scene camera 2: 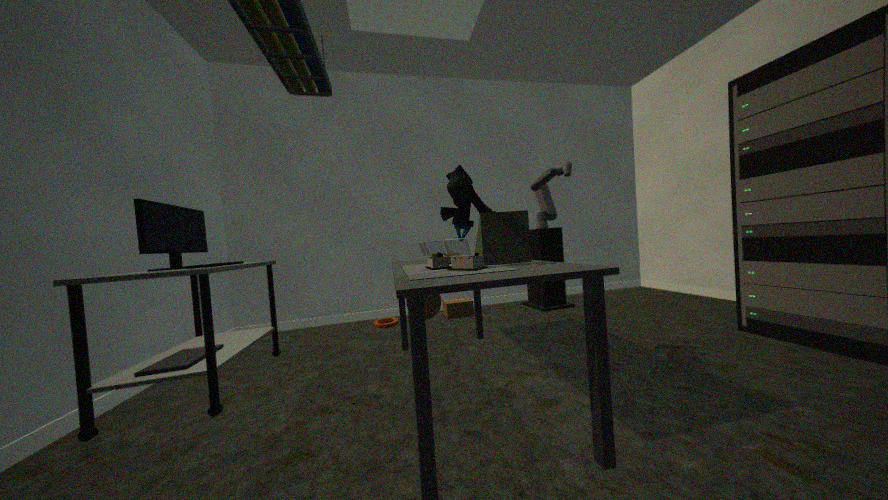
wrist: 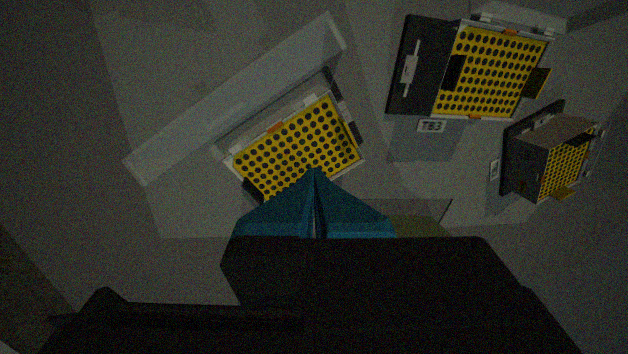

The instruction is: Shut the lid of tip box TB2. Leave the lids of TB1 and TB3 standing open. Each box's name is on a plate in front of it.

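Places are measured from the arm's base along level axes (x back, y up, z left), in metres.
Pixels of known places: gripper, between the fingertips: (scene camera 2: 460, 241) (wrist: 313, 175); arm's base, origin of its link: (scene camera 2: 496, 232).
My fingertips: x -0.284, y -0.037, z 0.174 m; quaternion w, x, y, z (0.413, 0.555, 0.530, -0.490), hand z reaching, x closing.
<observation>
Ahead of a thing's pixels: the offset from my fingertips to its top centre. "*": to the spot under its first point. Level surfaces: height alone.
My gripper (scene camera 2: 462, 236) (wrist: 313, 175) is shut and empty. Its blue tips overlap the near edge of the left tip box @(dx +0.023, dy -0.057, dz +0.002 m) (wrist: 295, 147) in the wrist view, and are at about the height of the lid tops in the scene view. That box's clear lid @(* dx -0.050, dy +0.012, dz +0.040 m) (wrist: 235, 97) stands open on its far side; no name plate of it shows. Box TB3 @(dx -0.062, dy -0.057, dz -0.198 m) (wrist: 492, 75) is at the upper right, its lid @(* dx -0.112, dy -0.065, dz -0.202 m) (wrist: 525, 19) open, its plate @(* dx +0.004, dy -0.130, dz -0.195 m) (wrist: 431, 125) readable. A third box @(dx +0.053, dy -0.057, dz -0.422 m) (wrist: 565, 162) is at the far right; its plate (wrist: 494, 170) is too small to read. Which is TB2 cannot be read directly.
An olive panel or box (scene camera 2: 504, 237) (wrist: 417, 225) stands beside the tip boxes on the table @(dy -0.135 m) (scene camera 2: 559, 270). A second arm (scene camera 2: 544, 201) stands behind on a dark pedestal (scene camera 2: 548, 245). A side table with a monitor (scene camera 2: 169, 226) is at the left, a server rack (scene camera 2: 735, 204) at the right.
</observation>
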